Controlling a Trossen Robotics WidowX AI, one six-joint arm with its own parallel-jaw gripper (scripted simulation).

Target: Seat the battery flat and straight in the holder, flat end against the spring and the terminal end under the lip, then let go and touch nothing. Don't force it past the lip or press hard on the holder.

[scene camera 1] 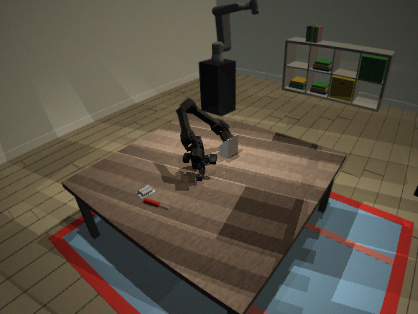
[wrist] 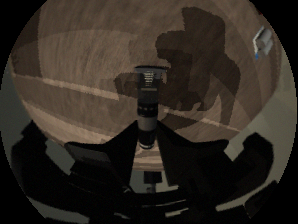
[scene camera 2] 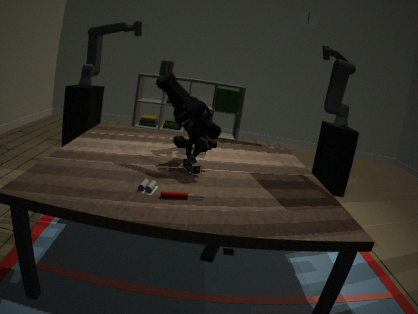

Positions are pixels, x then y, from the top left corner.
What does my gripper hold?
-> A battery.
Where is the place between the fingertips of my gripper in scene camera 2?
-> At 190, 158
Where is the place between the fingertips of my gripper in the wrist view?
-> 146, 122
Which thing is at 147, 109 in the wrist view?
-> A battery.
